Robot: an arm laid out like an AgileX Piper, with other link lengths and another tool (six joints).
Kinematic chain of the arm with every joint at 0, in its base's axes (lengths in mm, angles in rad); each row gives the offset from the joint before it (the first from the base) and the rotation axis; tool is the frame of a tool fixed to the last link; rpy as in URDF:
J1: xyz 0 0 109.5 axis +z
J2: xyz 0 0 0 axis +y
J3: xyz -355.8 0 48.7 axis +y
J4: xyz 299.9 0 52.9 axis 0.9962 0 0.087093
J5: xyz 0 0 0 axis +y
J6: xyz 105.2 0 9.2 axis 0.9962 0 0.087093
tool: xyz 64.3 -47 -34.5 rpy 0.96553 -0.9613 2.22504
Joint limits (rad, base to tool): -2.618..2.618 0..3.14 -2.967..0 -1.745..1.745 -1.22..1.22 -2.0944..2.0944
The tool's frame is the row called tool.
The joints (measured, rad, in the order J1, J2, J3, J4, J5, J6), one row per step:
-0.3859 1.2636 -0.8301 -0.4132 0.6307 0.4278
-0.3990 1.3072 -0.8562 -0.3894 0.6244 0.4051
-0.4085 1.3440 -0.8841 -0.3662 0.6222 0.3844
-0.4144 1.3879 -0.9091 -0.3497 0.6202 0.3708
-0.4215 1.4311 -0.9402 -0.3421 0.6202 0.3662
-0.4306 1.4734 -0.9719 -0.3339 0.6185 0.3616
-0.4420 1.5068 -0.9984 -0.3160 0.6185 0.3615
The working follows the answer.
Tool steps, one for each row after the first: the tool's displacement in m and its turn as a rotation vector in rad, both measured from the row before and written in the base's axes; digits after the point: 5 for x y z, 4 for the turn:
0.00994 -0.00594 -0.00454 0.0159 0.0117 -0.0012
0.00943 -0.00499 -0.00257 0.0139 0.0064 -0.0006
0.00995 -0.00474 -0.00605 0.0153 0.0149 -0.0004
0.01024 -0.00630 -0.00409 0.0094 0.0100 -0.0063
0.01004 -0.00702 -0.00419 0.0089 0.0068 -0.0080
0.00726 -0.00539 -0.00416 0.0177 -0.0006 -0.0186

Tool pose at each row, in the base's axes (x y z in m, rotation vector in rad; rounded; the steps above come from the unrounded poses):
0.23596 -0.18389 0.23726 2.4834 0.0085 1.0242
0.24590 -0.18984 0.23272 2.5034 0.0025 1.0130
0.25533 -0.19483 0.23016 2.5190 -0.0033 1.0082
0.26528 -0.19957 0.22411 2.5402 -0.0072 0.9928
0.27551 -0.20587 0.22002 2.5521 -0.0169 0.9798
0.28555 -0.21289 0.21583 2.5615 -0.0297 0.9702
0.29281 -0.21828 0.21167 2.5724 -0.0624 0.9680

